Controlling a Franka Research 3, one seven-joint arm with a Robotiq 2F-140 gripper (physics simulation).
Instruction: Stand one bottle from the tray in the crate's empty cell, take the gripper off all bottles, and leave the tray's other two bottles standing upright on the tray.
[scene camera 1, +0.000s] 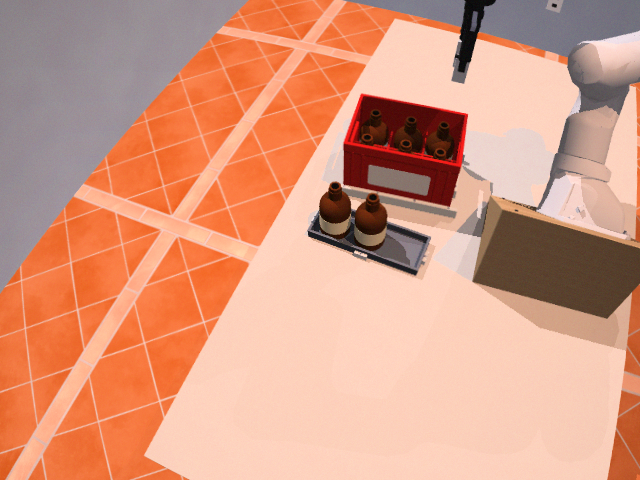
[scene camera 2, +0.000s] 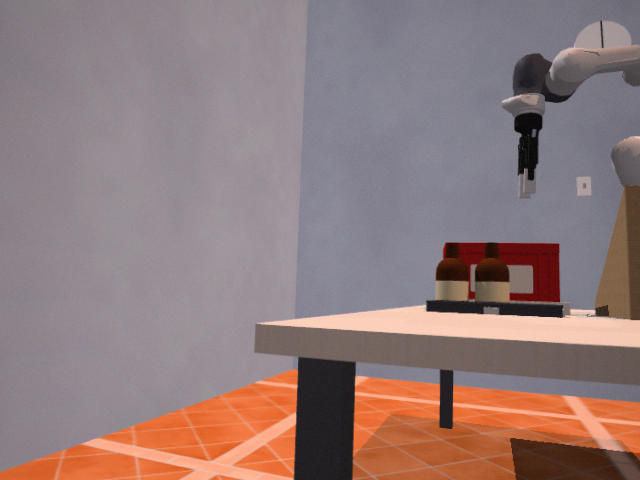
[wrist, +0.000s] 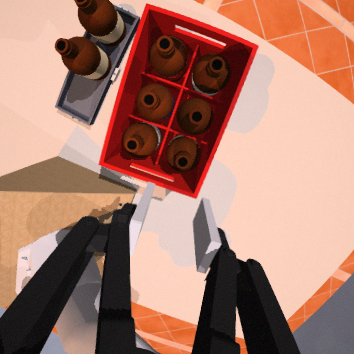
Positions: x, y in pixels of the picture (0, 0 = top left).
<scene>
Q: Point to my gripper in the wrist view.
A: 174, 202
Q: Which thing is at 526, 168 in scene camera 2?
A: My gripper.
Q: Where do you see a light rail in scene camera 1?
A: At 390, 199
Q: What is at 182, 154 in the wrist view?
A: A brown bottle.
</scene>
